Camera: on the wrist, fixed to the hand. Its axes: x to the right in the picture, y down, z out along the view.
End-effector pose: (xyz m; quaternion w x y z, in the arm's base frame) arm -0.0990 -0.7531 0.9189 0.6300 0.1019 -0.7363 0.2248
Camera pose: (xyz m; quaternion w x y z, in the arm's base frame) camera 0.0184 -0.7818 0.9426 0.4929 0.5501 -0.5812 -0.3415
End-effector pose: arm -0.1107 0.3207 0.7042 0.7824 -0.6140 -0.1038 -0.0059
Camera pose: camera -0.1098 0.2112 0.7606 0.4882 -0.4390 -0.6130 -0.4395
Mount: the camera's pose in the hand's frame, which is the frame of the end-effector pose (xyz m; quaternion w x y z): -0.0025 -0.0809 -0.0928 0.7178 -0.0857 -0.1617 -0.6718
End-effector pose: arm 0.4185 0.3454 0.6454 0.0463 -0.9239 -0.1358 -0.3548
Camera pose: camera 0.3341 0.4055 0.7119 0.3062 0.6333 0.6952 0.1480
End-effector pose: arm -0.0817 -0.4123 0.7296 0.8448 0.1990 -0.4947 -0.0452
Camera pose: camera 0.0060 -0.4587 0.6567 0.5131 0.3955 -0.3541 -0.6745
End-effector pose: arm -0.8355 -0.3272 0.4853 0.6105 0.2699 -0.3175 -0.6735
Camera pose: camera -0.8182 -0.3295 0.3634 0.0424 -0.2458 0.0876 0.9644
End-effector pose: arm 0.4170 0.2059 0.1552 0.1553 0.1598 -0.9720 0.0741
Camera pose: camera 0.4721 0.1487 0.2493 0.0178 0.7664 -0.6218 -0.1603
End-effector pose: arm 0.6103 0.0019 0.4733 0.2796 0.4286 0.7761 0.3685
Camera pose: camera 0.5048 -0.0603 0.4610 0.6105 -0.1781 0.7682 0.0739
